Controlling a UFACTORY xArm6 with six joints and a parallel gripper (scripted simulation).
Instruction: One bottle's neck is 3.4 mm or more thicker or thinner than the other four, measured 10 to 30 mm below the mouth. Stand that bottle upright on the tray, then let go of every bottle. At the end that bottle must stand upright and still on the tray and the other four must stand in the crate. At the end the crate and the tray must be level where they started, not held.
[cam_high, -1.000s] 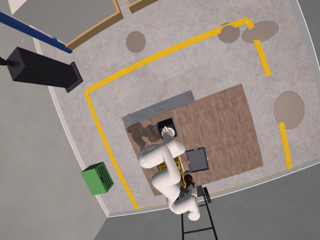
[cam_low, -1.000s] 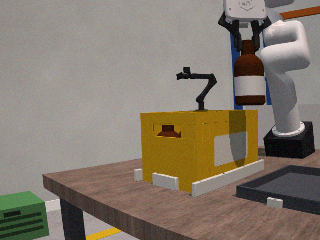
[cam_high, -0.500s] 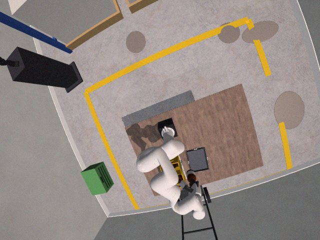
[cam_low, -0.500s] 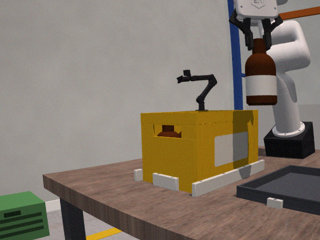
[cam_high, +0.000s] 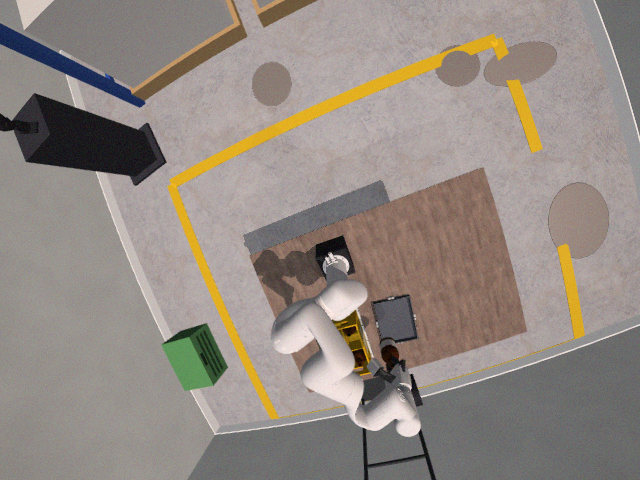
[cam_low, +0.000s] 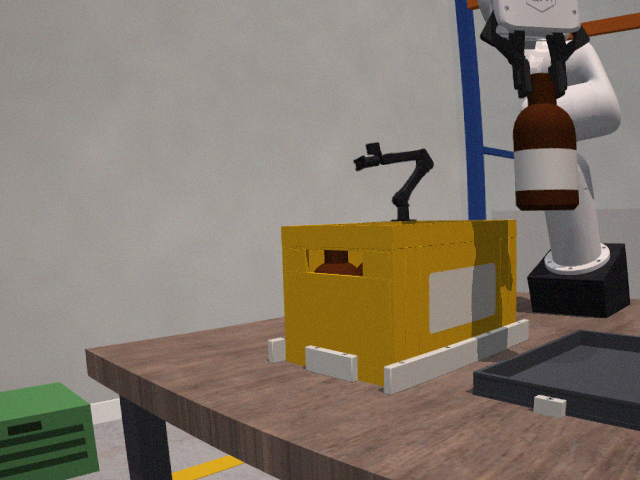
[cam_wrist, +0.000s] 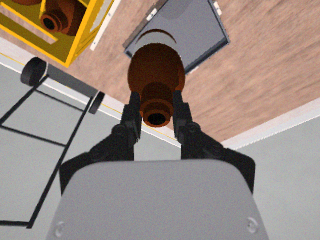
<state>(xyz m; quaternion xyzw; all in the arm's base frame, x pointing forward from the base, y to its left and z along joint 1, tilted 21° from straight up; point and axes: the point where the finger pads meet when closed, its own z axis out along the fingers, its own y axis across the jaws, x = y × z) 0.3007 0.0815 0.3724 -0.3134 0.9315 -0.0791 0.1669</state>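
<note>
My gripper is now 320 mm above the dark tray, 70 mm to the right of it and 10 mm short of it. From my hand the other things lie so: yellow crate (250 mm below, 200 mm to the right, 20 mm behind).
</note>
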